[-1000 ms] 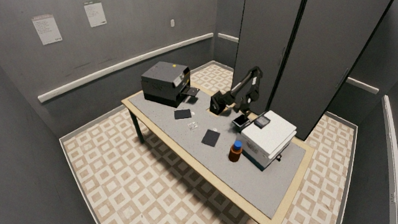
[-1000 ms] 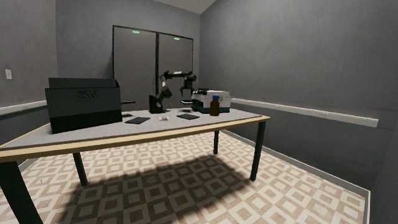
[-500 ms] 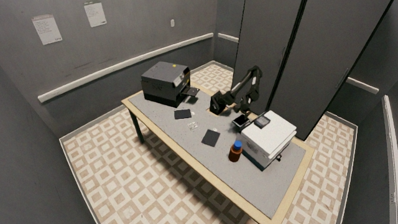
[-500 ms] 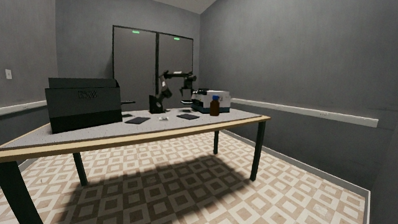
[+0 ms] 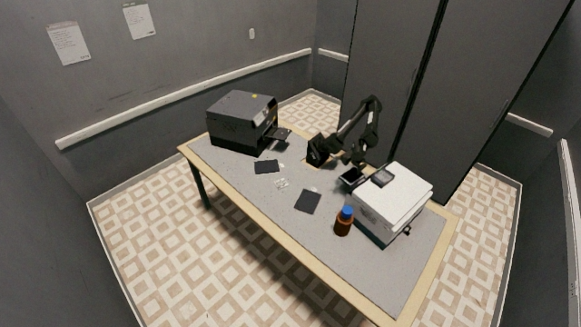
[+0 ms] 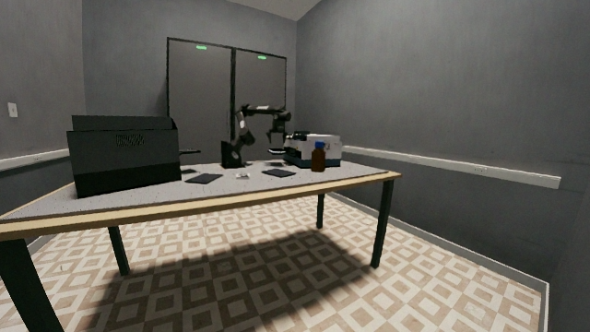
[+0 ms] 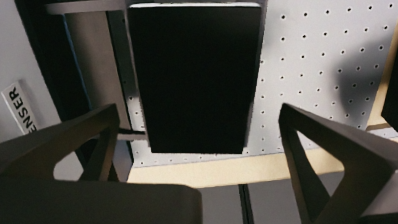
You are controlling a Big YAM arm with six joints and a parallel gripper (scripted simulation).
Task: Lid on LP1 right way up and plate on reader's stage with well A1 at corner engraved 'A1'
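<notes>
The dark lid lies 10 mm behind my hand, 10 mm to the left of it and 50 mm below it. The rest, counted from my hand: dark flat pad (250 mm ahead, 130 mm to the right, 150 mm below); white multi-well plate (10 mm behind, 10 mm to the left, 60 mm below); brown capped bottle (300 mm ahead, 130 mm to the left, 50 mm below).
</notes>
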